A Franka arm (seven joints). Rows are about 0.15 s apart.
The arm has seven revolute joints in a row. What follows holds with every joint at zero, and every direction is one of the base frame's.
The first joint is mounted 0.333 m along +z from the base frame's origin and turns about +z.
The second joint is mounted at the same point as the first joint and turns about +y.
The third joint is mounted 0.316 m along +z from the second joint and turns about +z.
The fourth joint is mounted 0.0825 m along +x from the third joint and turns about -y.
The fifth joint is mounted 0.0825 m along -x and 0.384 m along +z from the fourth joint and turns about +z.
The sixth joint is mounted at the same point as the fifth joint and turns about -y.
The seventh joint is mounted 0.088 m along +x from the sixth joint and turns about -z.
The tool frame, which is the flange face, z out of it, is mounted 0.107 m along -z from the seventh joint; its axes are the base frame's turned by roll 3.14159, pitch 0 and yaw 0 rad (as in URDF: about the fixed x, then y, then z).
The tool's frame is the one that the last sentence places.
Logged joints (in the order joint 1, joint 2, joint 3, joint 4, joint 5, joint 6, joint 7), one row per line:
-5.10, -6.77, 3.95, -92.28, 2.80, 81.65, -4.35
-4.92, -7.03, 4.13, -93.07, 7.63, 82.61, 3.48
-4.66, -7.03, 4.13, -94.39, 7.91, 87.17, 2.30
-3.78, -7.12, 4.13, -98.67, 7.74, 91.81, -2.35
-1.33, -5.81, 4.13, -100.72, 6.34, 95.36, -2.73
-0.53, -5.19, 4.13, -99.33, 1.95, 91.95, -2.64
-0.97, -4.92, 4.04, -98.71, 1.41, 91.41, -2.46
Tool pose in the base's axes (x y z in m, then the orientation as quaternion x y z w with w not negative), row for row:
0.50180, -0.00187, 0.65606, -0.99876, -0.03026, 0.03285, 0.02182
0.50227, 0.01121, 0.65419, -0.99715, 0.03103, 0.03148, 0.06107
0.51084, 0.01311, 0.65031, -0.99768, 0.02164, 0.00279, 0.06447
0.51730, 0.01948, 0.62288, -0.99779, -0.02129, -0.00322, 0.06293
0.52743, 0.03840, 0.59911, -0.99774, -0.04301, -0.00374, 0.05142
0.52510, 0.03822, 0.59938, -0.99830, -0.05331, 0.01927, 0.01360
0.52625, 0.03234, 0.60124, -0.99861, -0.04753, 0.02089, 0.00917
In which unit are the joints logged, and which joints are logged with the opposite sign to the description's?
The joints are logged in degrees. Opposite sign: none.
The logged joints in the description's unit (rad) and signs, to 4 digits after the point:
-0.0890, -0.1182, 0.0689, -1.6106, 0.0489, 1.4251, -0.0759
-0.0859, -0.1227, 0.0721, -1.6244, 0.1332, 1.4418, 0.0607
-0.0813, -0.1227, 0.0721, -1.6474, 0.1381, 1.5214, 0.0401
-0.0660, -0.1243, 0.0721, -1.7221, 0.1351, 1.6024, -0.0410
-0.0232, -0.1014, 0.0721, -1.7579, 0.1107, 1.6643, -0.0476
-0.0093, -0.0906, 0.0721, -1.7336, 0.0340, 1.6048, -0.0461
-0.0169, -0.0859, 0.0705, -1.7228, 0.0246, 1.5954, -0.0429

